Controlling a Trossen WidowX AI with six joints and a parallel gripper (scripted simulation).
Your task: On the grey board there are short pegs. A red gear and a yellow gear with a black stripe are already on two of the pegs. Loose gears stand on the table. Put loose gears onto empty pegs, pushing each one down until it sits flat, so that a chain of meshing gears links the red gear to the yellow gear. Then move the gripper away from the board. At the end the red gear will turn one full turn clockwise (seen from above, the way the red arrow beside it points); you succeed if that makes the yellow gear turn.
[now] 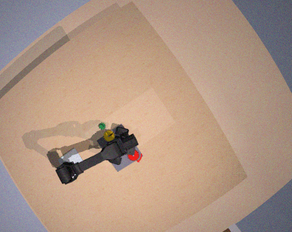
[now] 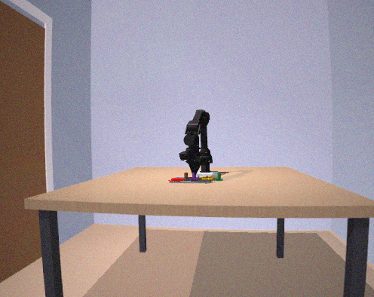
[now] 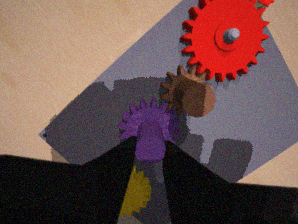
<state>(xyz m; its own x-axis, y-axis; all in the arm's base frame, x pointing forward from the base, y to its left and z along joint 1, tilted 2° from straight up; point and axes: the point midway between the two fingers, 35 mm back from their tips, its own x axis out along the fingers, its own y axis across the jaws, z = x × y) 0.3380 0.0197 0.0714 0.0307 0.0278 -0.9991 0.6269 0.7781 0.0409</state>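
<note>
The purple gear is 1 cm below my gripper tip. From my gripper tip the other things lie so: brown gear 4 cm to the right, 1 cm below, 1 cm ahead; then red gear 9 cm to the right, 4 cm ahead, 2 cm below; then yellow gear 6 cm to the left, 4 cm behind, 2 cm below.
</note>
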